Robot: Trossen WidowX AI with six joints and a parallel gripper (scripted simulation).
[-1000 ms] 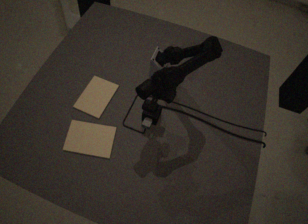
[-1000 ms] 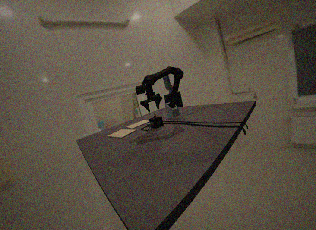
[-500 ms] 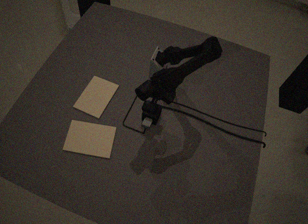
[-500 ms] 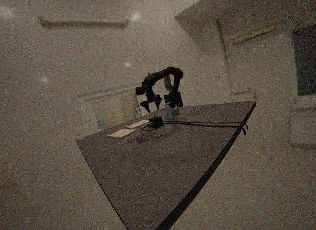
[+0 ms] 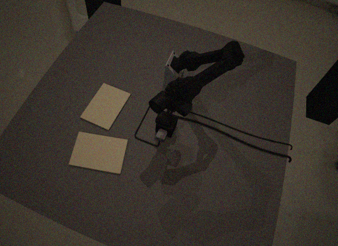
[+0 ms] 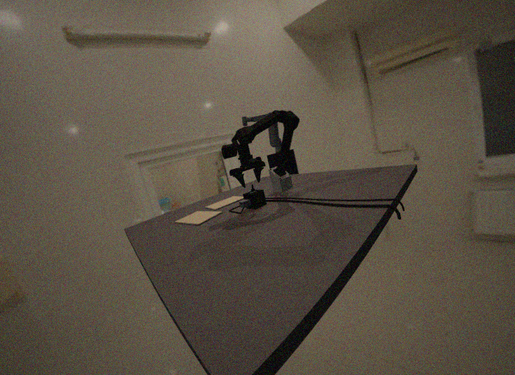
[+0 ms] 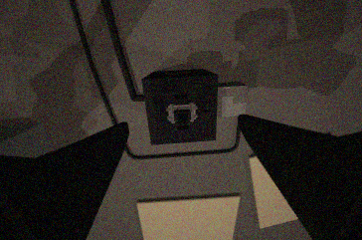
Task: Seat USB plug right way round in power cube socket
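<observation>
Now: the USB plug 2 cm below my gripper tip. Also, from my gripper tip: USB socket (4 cm below, 1 cm to the right).
</observation>
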